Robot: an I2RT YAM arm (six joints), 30 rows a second.
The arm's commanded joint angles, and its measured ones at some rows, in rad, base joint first. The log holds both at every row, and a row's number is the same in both.
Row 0, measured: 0.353 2.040 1.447 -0.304 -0.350 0.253
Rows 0 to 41, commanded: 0.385 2.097 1.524 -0.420 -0.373 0.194; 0.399 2.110 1.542 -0.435 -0.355 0.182; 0.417 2.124 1.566 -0.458 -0.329 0.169; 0.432 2.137 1.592 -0.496 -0.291 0.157; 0.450 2.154 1.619 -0.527 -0.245 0.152; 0.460 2.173 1.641 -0.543 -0.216 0.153; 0.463 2.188 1.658 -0.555 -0.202 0.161; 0.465 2.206 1.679 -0.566 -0.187 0.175; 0.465 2.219 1.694 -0.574 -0.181 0.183; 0.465 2.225 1.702 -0.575 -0.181 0.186; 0.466 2.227 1.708 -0.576 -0.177 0.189; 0.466 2.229 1.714 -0.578 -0.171 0.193; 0.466 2.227 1.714 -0.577 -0.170 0.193; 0.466 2.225 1.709 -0.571 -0.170 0.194; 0.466 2.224 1.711 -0.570 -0.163 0.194; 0.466 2.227 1.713 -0.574 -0.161 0.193; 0.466 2.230 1.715 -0.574 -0.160 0.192; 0.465 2.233 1.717 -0.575 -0.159 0.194; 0.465 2.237 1.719 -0.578 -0.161 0.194; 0.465 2.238 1.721 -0.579 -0.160 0.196; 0.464 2.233 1.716 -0.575 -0.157 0.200; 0.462 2.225 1.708 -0.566 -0.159 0.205; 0.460 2.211 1.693 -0.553 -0.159 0.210; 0.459 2.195 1.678 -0.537 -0.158 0.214; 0.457 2.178 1.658 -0.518 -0.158 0.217; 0.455 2.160 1.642 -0.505 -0.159 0.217; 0.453 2.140 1.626 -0.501 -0.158 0.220; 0.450 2.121 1.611 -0.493 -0.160 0.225; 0.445 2.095 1.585 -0.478 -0.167 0.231; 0.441 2.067 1.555 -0.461 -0.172 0.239; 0.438 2.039 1.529 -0.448 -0.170 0.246; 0.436 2.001 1.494 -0.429 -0.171 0.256; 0.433 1.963 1.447 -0.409 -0.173 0.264; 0.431 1.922 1.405 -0.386 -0.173 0.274; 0.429 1.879 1.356 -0.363 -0.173 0.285; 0.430 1.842 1.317 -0.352 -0.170 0.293; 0.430 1.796 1.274 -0.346 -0.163 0.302; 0.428 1.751 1.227 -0.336 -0.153 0.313; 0.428 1.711 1.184 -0.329 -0.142 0.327; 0.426 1.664 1.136 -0.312 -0.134 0.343; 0.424 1.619 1.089 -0.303 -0.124 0.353; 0.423 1.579 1.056 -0.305 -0.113 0.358
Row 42, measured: 0.426 1.647 1.133 -0.340 -0.151 0.306
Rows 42 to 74, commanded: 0.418 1.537 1.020 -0.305 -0.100 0.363; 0.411 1.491 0.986 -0.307 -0.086 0.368; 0.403 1.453 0.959 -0.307 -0.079 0.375; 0.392 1.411 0.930 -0.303 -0.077 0.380; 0.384 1.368 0.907 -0.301 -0.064 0.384; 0.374 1.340 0.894 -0.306 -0.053 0.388; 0.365 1.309 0.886 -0.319 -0.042 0.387; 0.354 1.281 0.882 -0.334 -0.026 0.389; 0.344 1.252 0.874 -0.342 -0.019 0.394; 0.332 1.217 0.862 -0.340 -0.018 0.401; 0.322 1.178 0.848 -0.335 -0.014 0.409; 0.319 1.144 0.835 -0.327 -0.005 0.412; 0.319 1.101 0.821 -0.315 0.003 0.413; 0.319 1.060 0.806 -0.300 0.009 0.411; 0.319 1.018 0.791 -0.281 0.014 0.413; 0.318 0.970 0.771 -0.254 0.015 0.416; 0.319 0.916 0.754 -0.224 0.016 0.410; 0.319 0.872 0.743 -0.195 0.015 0.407; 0.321 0.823 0.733 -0.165 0.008 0.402; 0.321 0.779 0.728 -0.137 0.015 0.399; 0.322 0.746 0.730 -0.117 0.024 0.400; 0.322 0.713 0.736 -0.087 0.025 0.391; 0.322 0.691 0.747 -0.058 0.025 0.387; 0.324 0.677 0.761 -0.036 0.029 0.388; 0.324 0.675 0.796 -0.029 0.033 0.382; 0.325 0.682 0.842 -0.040 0.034 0.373; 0.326 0.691 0.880 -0.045 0.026 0.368; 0.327 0.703 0.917 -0.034 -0.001 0.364; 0.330 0.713 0.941 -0.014 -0.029 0.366; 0.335 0.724 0.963 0.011 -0.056 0.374; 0.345 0.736 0.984 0.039 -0.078 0.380; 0.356 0.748 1.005 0.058 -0.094 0.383; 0.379 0.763 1.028 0.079 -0.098 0.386
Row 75, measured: 0.346 0.740 0.976 -0.019 -0.040 0.378
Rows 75 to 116, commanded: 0.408 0.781 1.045 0.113 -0.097 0.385; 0.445 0.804 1.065 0.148 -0.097 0.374; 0.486 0.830 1.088 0.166 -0.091 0.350; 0.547 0.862 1.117 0.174 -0.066 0.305; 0.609 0.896 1.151 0.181 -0.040 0.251; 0.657 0.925 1.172 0.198 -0.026 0.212; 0.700 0.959 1.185 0.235 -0.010 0.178; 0.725 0.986 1.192 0.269 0.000 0.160; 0.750 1.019 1.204 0.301 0.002 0.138; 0.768 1.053 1.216 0.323 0.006 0.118; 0.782 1.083 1.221 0.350 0.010 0.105; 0.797 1.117 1.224 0.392 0.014 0.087; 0.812 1.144 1.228 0.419 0.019 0.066; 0.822 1.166 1.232 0.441 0.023 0.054; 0.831 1.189 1.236 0.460 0.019 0.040; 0.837 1.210 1.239 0.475 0.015 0.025; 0.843 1.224 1.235 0.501 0.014 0.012; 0.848 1.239 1.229 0.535 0.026 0.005; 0.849 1.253 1.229 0.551 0.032 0.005; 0.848 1.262 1.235 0.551 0.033 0.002; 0.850 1.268 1.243 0.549 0.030 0.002; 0.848 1.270 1.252 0.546 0.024 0.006; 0.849 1.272 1.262 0.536 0.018 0.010; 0.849 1.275 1.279 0.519 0.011 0.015; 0.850 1.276 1.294 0.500 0.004 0.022; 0.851 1.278 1.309 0.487 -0.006 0.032; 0.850 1.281 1.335 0.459 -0.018 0.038; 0.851 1.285 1.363 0.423 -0.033 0.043; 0.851 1.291 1.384 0.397 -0.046 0.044; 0.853 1.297 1.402 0.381 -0.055 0.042; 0.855 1.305 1.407 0.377 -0.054 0.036; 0.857 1.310 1.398 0.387 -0.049 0.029; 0.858 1.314 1.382 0.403 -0.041 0.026; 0.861 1.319 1.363 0.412 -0.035 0.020; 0.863 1.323 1.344 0.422 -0.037 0.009; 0.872 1.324 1.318 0.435 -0.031 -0.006; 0.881 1.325 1.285 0.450 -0.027 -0.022; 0.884 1.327 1.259 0.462 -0.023 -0.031; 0.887 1.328 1.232 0.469 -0.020 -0.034; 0.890 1.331 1.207 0.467 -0.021 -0.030; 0.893 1.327 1.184 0.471 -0.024 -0.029; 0.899 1.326 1.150 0.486 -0.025 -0.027
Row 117, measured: 0.887 1.325 1.201 0.450 -0.023 0.010
